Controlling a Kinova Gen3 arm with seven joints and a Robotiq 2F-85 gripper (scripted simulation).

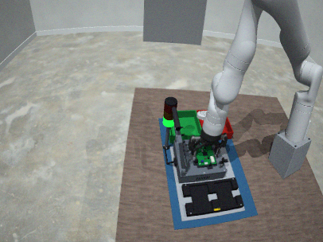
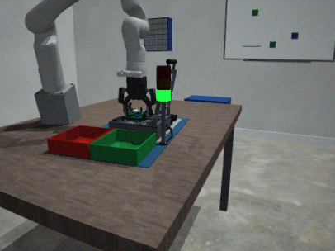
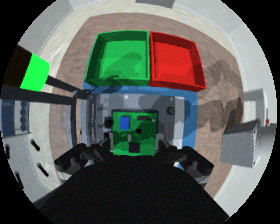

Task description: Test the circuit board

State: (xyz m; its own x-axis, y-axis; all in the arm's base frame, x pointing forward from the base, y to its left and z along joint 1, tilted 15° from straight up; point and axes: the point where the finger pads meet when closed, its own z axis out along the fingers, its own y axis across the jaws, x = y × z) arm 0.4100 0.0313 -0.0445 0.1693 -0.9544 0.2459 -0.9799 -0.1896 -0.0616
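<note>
The green circuit board is right at my hand. From my hand the other things lie so: clear lid (12 cm ahead, 11 cm above, 2 cm to the left); then red bin (22 cm to the right, 7 cm behind, 6 cm below); then green bin (19 cm to the right, 8 cm ahead, 6 cm below).
</note>
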